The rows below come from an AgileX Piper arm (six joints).
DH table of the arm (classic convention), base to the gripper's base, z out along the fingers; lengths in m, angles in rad. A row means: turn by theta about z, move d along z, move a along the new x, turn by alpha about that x. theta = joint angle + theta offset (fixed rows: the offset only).
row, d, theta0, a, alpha
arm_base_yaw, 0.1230, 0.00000, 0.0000, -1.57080
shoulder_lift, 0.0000, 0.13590, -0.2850, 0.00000
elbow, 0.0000, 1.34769, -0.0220, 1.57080
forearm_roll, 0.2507, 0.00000, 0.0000, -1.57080
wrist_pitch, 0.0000, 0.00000, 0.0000, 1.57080
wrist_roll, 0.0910, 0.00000, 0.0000, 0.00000
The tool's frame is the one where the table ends.
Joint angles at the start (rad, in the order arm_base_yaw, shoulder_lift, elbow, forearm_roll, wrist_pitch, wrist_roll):
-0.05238 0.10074 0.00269 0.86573 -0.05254 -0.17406
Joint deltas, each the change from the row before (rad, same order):
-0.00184 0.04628 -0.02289 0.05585 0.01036 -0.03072
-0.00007 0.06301 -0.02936 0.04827 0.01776 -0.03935
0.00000 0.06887 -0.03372 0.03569 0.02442 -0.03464
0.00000 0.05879 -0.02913 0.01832 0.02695 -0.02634
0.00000 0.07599 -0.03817 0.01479 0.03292 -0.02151
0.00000 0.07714 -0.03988 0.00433 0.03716 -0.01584
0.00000 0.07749 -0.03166 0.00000 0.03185 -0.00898
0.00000 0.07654 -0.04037 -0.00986 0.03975 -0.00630
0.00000 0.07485 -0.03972 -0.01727 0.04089 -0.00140
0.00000 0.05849 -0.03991 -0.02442 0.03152 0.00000
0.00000 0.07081 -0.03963 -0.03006 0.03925 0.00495
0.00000 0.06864 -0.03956 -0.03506 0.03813 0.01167
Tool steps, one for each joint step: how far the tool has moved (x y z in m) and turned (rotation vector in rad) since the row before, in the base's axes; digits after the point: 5 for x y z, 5 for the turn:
0.00378 0.00026 0.00397 0.02697 0.02962 0.00462
0.00575 0.00091 0.00449 0.01213 0.04451 0.01304
0.00699 0.00146 0.00494 0.00553 0.04872 0.01997
0.00650 0.00174 0.00373 -0.00275 0.04380 0.02389
0.00909 0.00211 0.00455 0.00080 0.05396 0.02942
0.00997 0.00239 0.00408 -0.00194 0.05516 0.03429
0.01019 0.00194 0.00066 0.00119 0.06102 0.02934
0.01101 0.00242 0.00236 -0.00296 0.05579 0.03780
0.01115 0.00237 0.00124 -0.00389 0.05644 0.03911
0.00985 0.00156 0.00295 -0.01222 0.03623 0.03320
0.01126 0.00186 -0.00024 -0.00932 0.05480 0.03873
0.01117 0.00153 -0.00099 -0.00801 0.05475 0.03583

